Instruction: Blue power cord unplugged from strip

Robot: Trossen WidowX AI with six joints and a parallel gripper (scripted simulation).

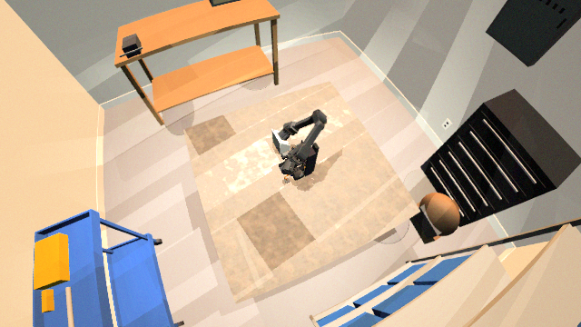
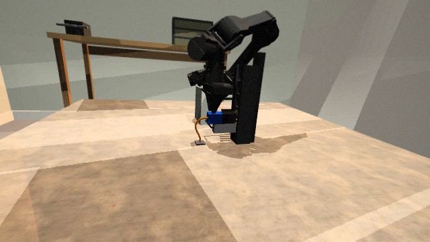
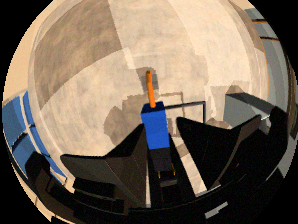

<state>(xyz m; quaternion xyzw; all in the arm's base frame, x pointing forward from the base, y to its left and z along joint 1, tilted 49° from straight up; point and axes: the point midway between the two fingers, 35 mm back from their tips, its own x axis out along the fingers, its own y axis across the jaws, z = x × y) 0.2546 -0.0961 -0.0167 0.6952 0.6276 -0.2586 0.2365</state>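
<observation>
My gripper tip is 3 cm to the right of the blue plug and 1 cm above it.
</observation>
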